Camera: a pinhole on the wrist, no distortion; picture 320 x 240 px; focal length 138.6 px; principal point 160.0 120.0 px. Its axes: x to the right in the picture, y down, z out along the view. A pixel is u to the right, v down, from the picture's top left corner.
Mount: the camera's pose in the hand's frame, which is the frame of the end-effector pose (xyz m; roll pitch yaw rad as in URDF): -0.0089 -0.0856 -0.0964 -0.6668 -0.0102 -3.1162
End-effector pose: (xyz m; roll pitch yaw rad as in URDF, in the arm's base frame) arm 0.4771 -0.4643 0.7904 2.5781 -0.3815 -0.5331
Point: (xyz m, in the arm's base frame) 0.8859 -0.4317 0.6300
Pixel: 53 155
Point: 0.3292 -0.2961 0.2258
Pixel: 282 87
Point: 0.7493 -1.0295 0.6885
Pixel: outside the picture
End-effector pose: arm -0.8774 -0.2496 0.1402 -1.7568 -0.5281 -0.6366
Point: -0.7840 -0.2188 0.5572
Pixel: 18 193
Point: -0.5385 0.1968 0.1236
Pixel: 160 11
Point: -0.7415 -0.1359 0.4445
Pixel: 69 125
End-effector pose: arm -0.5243 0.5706 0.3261 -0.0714 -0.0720 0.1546
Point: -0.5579 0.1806 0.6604
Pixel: 179 119
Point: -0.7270 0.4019 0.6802
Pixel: 229 42
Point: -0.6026 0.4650 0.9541
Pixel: 171 26
